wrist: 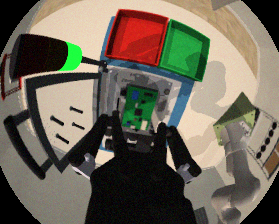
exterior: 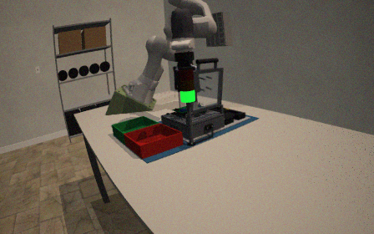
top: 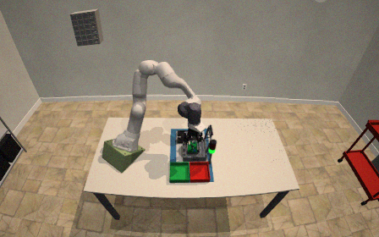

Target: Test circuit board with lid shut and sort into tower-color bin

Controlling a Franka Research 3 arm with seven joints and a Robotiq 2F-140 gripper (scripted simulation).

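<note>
The green circuit board lies 2 cm below my hand. The rest, counted from my hand: plate: 1 cm ahead, 1 cm to the left, 4 cm below; red bin: 4 cm ahead, 20 cm to the right, 9 cm below; clear lid: 12 cm ahead, 8 cm above.
</note>
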